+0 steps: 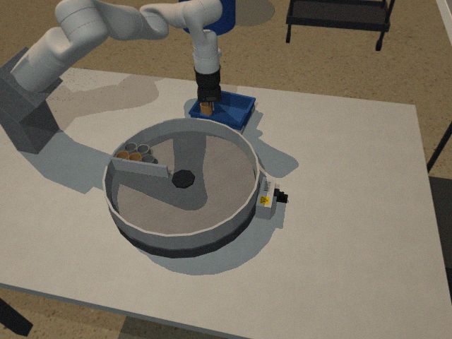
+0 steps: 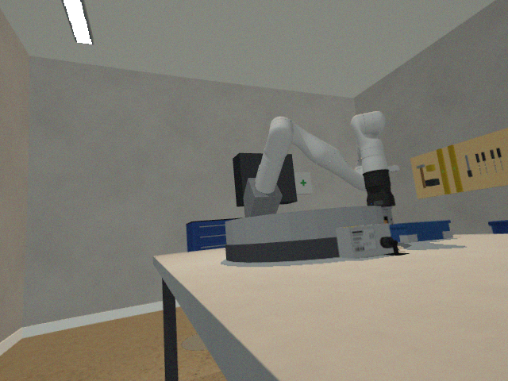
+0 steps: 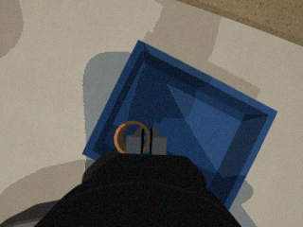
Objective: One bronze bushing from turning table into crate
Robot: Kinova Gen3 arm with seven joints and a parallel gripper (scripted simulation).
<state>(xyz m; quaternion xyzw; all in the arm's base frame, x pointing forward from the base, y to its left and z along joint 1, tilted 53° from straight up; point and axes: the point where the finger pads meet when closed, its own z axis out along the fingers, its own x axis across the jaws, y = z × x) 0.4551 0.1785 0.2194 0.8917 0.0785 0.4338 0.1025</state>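
Now: hand 4 cm short of the blue crate, 4 cm above it and 1 cm to the right of it. The rest, counted from my hand: turning table (33 cm to the right, 4 cm behind, 1 cm below).
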